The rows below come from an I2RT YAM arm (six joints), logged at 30 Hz.
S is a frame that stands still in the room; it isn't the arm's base.
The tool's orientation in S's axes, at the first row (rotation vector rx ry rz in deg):
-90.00 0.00 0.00
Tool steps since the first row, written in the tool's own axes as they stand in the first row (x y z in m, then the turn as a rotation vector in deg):
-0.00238 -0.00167 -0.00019 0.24 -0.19 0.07
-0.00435 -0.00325 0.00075 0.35 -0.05 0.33
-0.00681 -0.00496 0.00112 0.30 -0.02 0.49
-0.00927 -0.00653 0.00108 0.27 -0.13 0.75
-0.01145 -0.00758 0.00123 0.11 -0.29 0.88
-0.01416 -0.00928 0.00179 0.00 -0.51 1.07
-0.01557 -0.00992 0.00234 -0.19 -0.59 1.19
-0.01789 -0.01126 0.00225 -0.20 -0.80 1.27
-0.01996 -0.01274 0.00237 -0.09 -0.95 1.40
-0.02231 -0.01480 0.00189 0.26 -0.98 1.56
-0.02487 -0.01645 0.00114 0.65 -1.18 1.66
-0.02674 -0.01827 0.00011 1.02 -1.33 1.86
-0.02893 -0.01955 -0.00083 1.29 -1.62 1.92
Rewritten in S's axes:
-0.00238 -0.00019 0.00167 0.24 0.07 0.19
-0.00435 0.00075 0.00325 0.35 0.33 0.05
-0.00681 0.00112 0.00496 0.30 0.49 0.02
-0.00927 0.00108 0.00653 0.27 0.75 0.13
-0.01145 0.00123 0.00758 0.11 0.88 0.29
-0.01416 0.00179 0.00928 0.00 1.07 0.51
-0.01557 0.00234 0.00992 -0.19 1.19 0.59
-0.01789 0.00225 0.01126 -0.20 1.27 0.80
-0.01996 0.00237 0.01274 -0.09 1.40 0.95
-0.02231 0.00189 0.01480 0.26 1.56 0.98
-0.02487 0.00114 0.01645 0.65 1.66 1.18
-0.02674 0.00011 0.01827 1.02 1.86 1.33
-0.02893 -0.00083 0.01955 1.29 1.92 1.62

